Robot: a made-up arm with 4 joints.
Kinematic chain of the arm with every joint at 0, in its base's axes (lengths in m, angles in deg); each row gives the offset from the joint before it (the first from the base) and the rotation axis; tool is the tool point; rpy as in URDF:
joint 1: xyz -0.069 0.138 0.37 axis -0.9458 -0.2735 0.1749
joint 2: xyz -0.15 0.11 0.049 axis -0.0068 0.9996 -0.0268
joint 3: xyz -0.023 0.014 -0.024 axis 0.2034 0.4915 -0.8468
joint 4: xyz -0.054 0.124 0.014 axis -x
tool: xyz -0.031 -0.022 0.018 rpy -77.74 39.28 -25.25
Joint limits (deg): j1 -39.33..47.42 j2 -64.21..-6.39 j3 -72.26..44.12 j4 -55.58..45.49
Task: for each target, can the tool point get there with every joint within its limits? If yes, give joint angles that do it. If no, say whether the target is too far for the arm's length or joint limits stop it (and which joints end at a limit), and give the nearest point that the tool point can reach.
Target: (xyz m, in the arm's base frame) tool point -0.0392 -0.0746 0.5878
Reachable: no: joint limits stop it (at a limit: joint 1, joint 2, joint 3) | nearest point -0.1680 0.2848 0.6273 | short by 0.384 m
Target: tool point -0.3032 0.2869 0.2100
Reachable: yes | joints 32.53 -43.13 2.50 -19.37
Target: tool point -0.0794 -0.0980 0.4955
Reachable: no: joint limits stop it (at a limit: joint 1, joint 2, joint 3) | nearest point -0.1626 0.1059 0.2128 | short by 0.358 m
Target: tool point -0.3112 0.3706 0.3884
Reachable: yes | joints 5.45 -11.77 12.25 -14.42
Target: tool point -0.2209 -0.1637 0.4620
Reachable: no: joint limits stop it (at a limit: joint 1, joint 3) | nearest point -0.2367 0.0910 0.2053 | short by 0.362 m
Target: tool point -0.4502 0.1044 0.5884
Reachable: no: too far | nearest point -0.3512 0.2789 0.4988 | short by 0.220 m
